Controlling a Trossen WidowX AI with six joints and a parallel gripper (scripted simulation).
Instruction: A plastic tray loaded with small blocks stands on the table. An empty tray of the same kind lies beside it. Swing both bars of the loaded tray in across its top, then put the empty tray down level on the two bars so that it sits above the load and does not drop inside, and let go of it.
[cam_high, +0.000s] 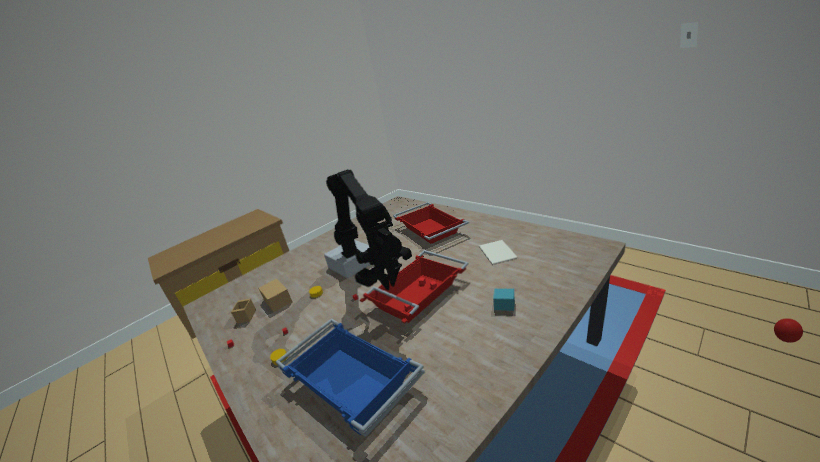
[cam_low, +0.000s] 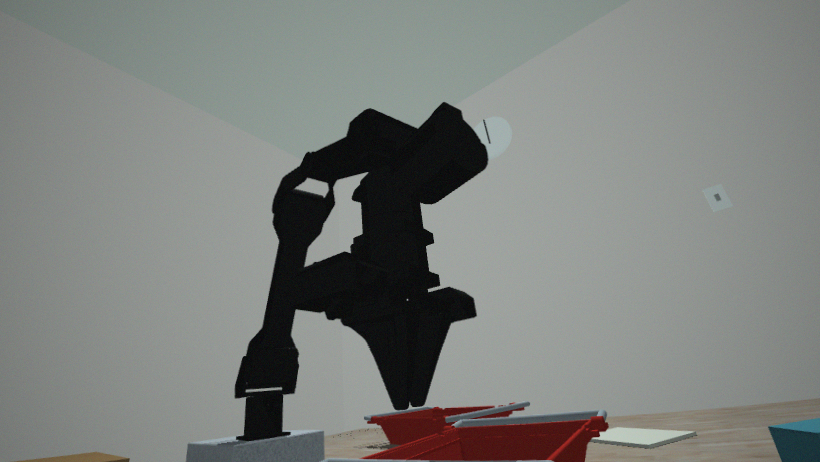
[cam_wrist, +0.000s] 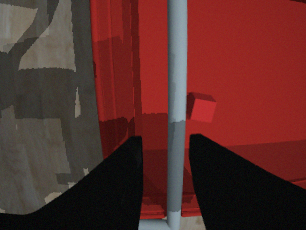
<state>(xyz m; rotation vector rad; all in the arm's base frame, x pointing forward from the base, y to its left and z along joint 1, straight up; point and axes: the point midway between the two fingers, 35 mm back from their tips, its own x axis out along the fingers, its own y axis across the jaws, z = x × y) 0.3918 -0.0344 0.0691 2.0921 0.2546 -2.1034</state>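
Right now my gripper tip is 39 cm past the red tray, 43 cm to the right of it and 6 cm above it. The rest, counted from my gripper tip: teal cube: 22 cm ahead, 26 cm to the left, 8 cm below; then white sheet: 1 cm behind, 48 cm to the left, 10 cm below.
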